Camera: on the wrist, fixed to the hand. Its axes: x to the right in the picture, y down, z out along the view.
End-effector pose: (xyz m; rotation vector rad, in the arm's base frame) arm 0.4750 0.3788 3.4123 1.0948 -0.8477 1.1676
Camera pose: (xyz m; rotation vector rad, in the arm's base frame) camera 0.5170 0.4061 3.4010 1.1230 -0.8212 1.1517
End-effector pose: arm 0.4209 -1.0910 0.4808 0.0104 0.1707 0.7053
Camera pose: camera 0.4482 -1.1209 0.4492 0.0285 0.1741 0.6736
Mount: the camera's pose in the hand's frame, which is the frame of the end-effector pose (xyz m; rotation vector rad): 0.0059 -0.0425 -0.0282 0.0203 -0.0037 -0.0300
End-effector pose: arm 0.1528 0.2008 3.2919 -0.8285 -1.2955 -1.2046
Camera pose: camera 0.1185 0.1630 3.2863 -0.7995 -1.3253 -1.2122
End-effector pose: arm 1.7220 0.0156 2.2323 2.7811 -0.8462 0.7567
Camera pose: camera 1.7378 0.0557 2.2602 2.8071 -0.8000 0.7597
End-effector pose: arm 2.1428 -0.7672 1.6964 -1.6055 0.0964 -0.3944
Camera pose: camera 2.1321 -0.7923 1.7399 -1.5891 0.0654 -0.4144
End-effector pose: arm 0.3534 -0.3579 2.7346 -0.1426 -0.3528 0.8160
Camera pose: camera 0.3965 -0.3822 2.7208 -0.1166 -0.3493 0.7901
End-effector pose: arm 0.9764 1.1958 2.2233 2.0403 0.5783 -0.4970
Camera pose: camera 0.9599 1.2409 2.2052 2.0521 0.6047 -0.5263
